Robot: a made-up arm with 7 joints.
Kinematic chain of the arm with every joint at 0, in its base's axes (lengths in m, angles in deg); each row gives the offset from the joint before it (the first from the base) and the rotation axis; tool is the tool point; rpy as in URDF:
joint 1: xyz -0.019 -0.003 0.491 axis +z
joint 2: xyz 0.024 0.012 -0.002 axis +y
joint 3: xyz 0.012 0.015 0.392 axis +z
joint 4: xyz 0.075 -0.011 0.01 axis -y
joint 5: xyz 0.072 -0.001 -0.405 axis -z
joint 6: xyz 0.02 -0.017 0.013 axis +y
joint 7: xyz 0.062 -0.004 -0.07 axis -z
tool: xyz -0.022 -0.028 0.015 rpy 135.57 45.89 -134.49
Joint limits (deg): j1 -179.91..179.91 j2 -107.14..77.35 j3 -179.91..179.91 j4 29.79..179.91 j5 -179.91..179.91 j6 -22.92..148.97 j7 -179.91..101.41
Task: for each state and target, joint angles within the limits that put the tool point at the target. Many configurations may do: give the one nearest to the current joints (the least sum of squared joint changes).
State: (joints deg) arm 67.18 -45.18 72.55 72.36 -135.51 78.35 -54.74
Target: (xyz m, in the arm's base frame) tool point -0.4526 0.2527 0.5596
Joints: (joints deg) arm 52.49 -49.13 88.89 40.30 -138.95 71.43 -57.00
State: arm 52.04 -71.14 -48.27 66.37 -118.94 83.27 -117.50
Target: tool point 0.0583 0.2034 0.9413
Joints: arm 72.88 -56.63 -4.94 40.74 -121.82 71.83 -117.55
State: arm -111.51 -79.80 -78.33 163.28 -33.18 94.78 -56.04
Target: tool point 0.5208 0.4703 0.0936
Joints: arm -150.15 -107.14 -114.28 152.90 -32.38 113.87 -51.12
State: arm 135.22 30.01 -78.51 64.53 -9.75 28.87 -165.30
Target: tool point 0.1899 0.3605 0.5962
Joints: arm 150.47 35.92 -102.06 33.30 -7.63 32.15 -168.71
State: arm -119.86 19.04 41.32 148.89 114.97 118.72 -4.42
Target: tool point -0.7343 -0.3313 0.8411
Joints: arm -168.04 50.36 25.33 152.09 115.50 102.58 -10.70
